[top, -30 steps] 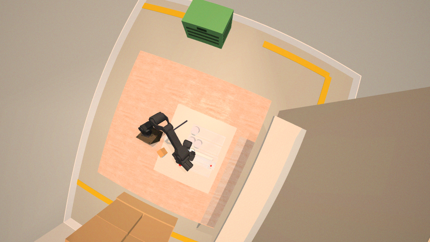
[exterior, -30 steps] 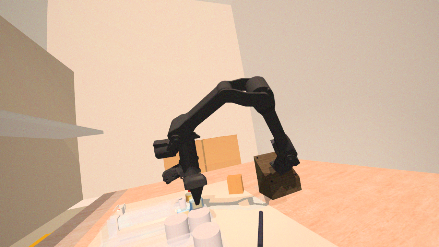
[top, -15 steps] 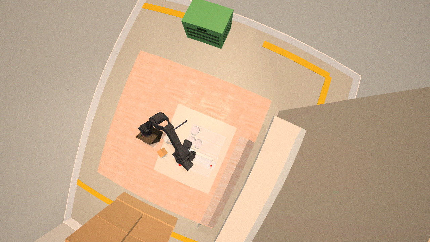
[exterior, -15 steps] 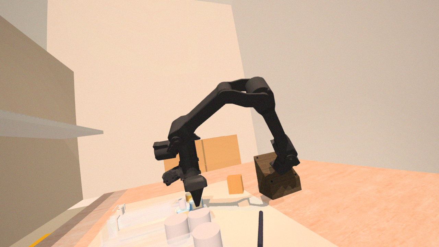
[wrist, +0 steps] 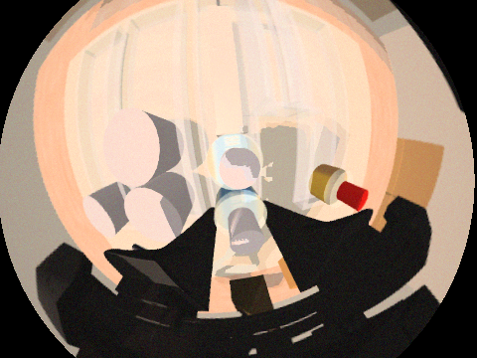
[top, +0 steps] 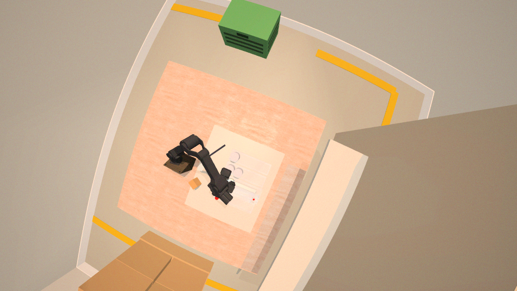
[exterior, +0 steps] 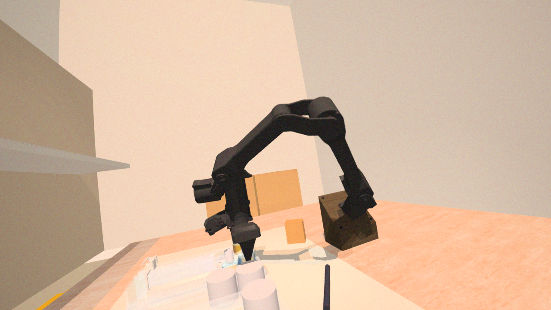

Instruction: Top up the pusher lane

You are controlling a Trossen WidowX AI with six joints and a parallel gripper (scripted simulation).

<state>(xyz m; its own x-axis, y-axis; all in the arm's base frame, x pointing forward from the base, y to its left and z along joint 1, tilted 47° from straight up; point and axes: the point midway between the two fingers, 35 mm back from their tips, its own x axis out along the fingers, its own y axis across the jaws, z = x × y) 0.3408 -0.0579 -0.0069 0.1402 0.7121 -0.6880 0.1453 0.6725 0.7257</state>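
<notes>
Right now the clear pusher lane is 140 mm ahead of my gripper tip, 40 mm to the right of it and 20 mm below it. Round my gripper tip: black rod 110 mm behind, 170 mm to the left, 30 mm below; then shelf 500 mm ahead, 70 mm to the right, 330 mm above; then pusher plate 150 mm ahead, 50 mm to the right, 10 mm above.
</notes>
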